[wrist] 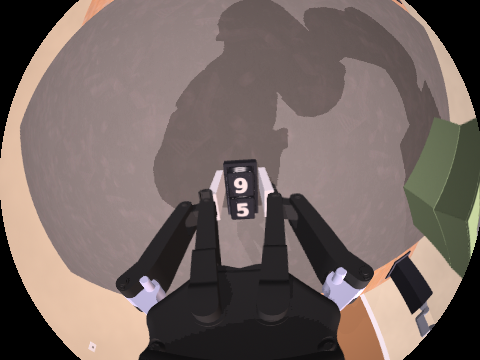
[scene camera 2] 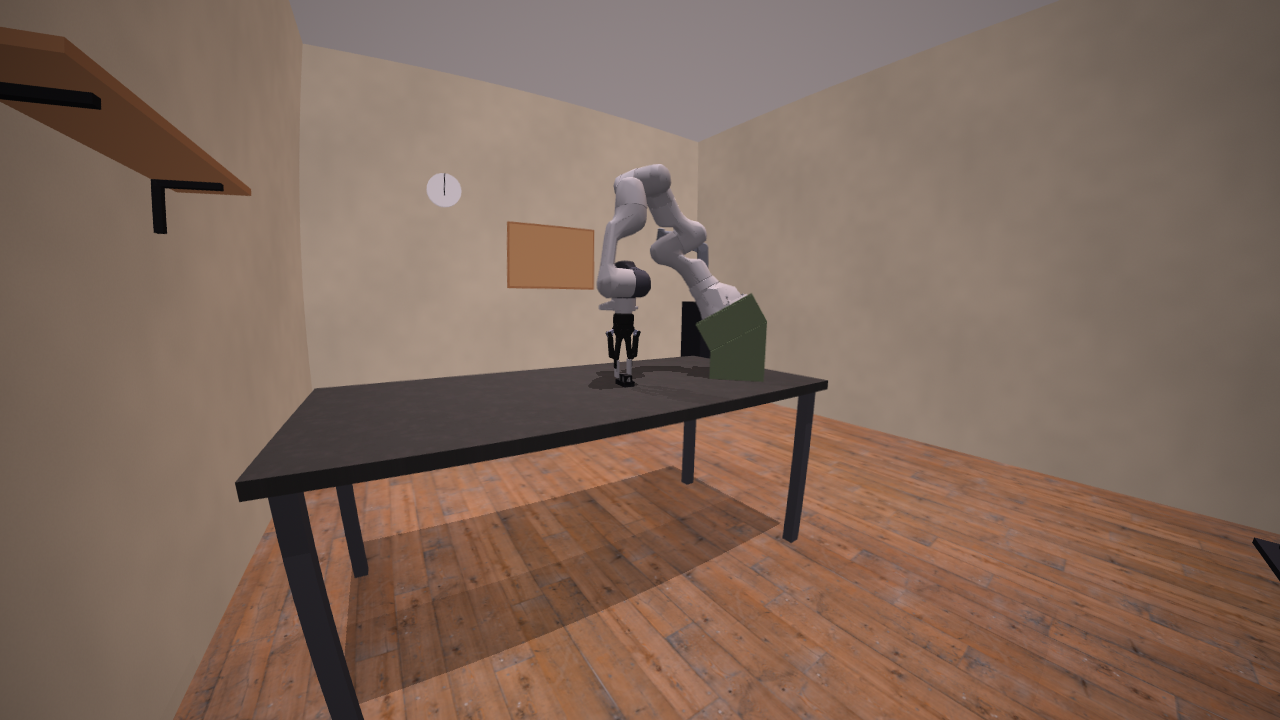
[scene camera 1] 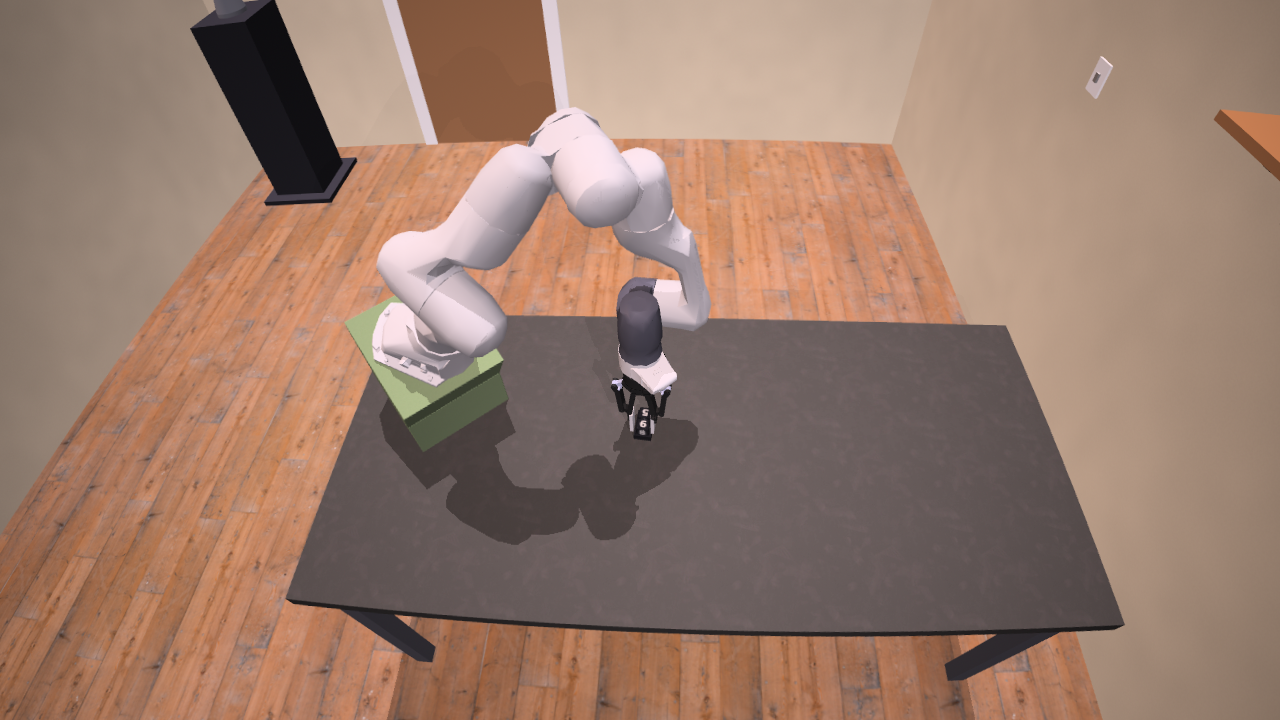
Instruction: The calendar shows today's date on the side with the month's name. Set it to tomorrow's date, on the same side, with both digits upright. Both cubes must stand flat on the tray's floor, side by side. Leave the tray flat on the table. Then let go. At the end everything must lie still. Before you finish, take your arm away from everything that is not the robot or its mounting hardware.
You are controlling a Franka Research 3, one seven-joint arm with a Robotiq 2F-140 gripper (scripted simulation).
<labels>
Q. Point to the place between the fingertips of my gripper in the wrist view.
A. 241, 179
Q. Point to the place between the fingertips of my gripper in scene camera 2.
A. At 622, 376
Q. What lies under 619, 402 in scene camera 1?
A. My gripper.
</labels>
